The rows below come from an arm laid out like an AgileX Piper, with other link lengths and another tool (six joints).
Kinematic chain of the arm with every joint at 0, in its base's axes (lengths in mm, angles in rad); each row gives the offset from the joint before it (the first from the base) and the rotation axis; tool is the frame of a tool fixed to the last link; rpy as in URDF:
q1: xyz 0 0 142.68 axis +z
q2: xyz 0 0 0 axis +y
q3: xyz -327.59 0 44.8 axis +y
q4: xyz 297.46 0 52.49 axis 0.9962 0 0.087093
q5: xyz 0 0 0 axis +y
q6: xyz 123.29 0 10.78 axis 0.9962 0 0.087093
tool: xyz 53.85 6 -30.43 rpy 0.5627 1.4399 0.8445
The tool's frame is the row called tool.
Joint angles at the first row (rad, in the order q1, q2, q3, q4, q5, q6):
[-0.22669, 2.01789, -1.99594, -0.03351, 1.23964, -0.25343]
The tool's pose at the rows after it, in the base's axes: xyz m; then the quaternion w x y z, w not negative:
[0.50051 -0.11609 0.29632 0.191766 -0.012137 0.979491 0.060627]
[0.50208 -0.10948 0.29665 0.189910 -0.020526 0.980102 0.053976]
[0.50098 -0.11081 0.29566 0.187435 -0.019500 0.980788 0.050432]
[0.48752 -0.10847 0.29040 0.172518 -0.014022 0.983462 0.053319]
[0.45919 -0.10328 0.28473 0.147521 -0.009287 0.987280 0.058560]
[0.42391 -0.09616 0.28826 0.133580 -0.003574 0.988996 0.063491]
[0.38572 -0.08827 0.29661 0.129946 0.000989 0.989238 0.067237]
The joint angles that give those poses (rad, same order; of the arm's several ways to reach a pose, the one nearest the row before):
[-0.19374, 2.00674, -1.99590, -0.08314, 1.24052, -0.25108]
[-0.17456, 2.00675, -1.99593, -0.10137, 1.24053, -0.24704]
[-0.17474, 2.00560, -1.99069, -0.10990, 1.24053, -0.24451]
[-0.17475, 1.97210, -1.92370, -0.11189, 1.23962, -0.23556]
[-0.17475, 1.89922, -1.79802, -0.11189, 1.23963, -0.23027]
[-0.17473, 1.79675, -1.66439, -0.10865, 1.23963, -0.22169]
[-0.17475, 1.67846, -1.53609, -0.10369, 1.23961, -0.21405]

